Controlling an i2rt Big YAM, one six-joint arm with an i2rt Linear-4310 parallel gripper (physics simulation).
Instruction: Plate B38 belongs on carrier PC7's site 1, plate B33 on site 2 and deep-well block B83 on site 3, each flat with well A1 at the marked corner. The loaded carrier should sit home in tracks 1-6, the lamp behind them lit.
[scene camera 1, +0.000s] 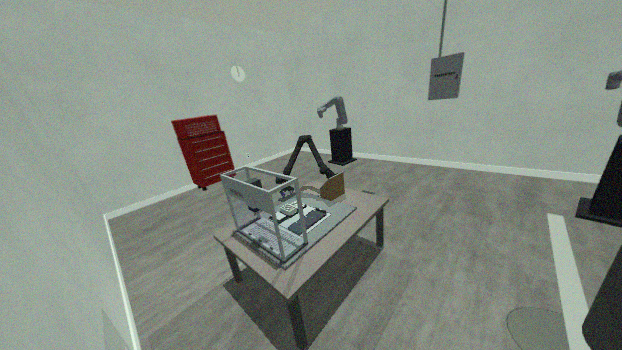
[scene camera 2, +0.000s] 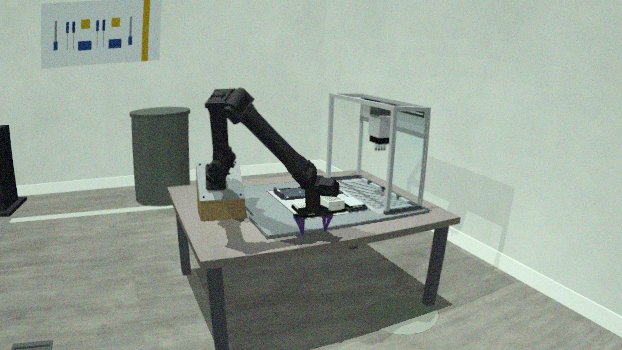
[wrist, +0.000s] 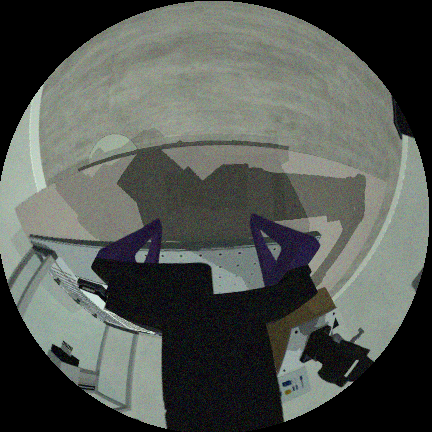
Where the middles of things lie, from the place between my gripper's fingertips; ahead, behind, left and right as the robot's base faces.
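There is the clear-walled frame enclosure (scene camera 2: 401, 168), which is 24 cm above my hand, 43 cm ahead of it and 44 cm to the left of it.
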